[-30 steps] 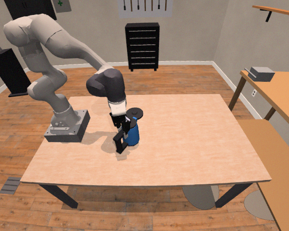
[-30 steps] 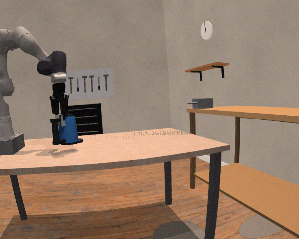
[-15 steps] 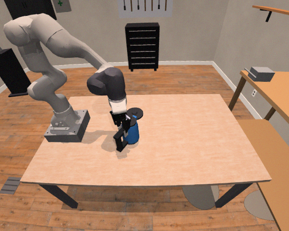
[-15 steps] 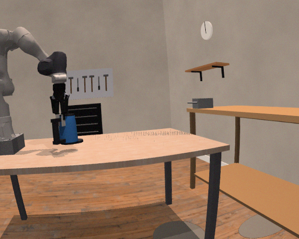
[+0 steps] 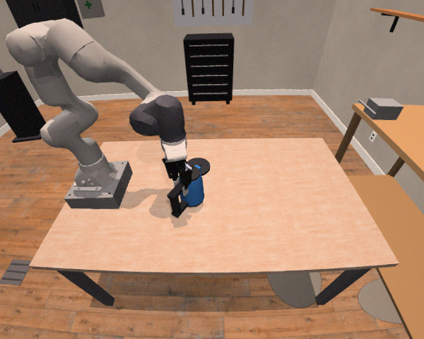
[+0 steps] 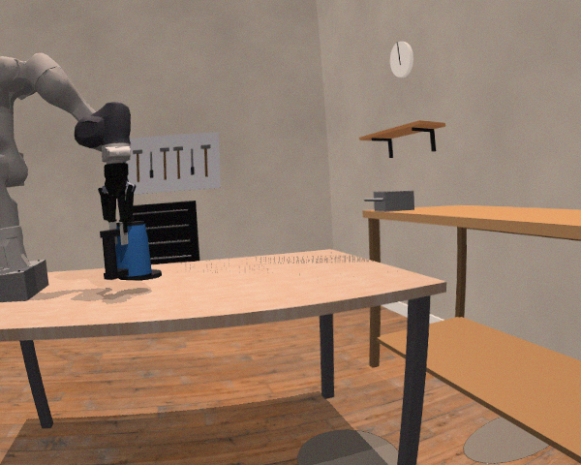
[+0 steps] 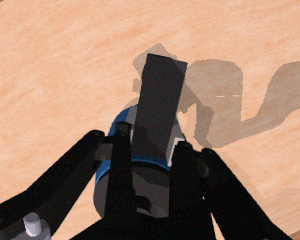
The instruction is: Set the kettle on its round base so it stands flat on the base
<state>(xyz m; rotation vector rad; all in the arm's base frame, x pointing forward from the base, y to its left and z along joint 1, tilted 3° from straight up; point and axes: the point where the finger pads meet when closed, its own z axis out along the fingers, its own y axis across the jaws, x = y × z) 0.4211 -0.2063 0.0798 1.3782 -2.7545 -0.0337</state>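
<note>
Now: the blue kettle 2 cm ahead of my hand, 3 cm to the left of it and 5 cm below it. Round my hand: round base (8 cm ahead, 32 cm to the left, 18 cm below).
</note>
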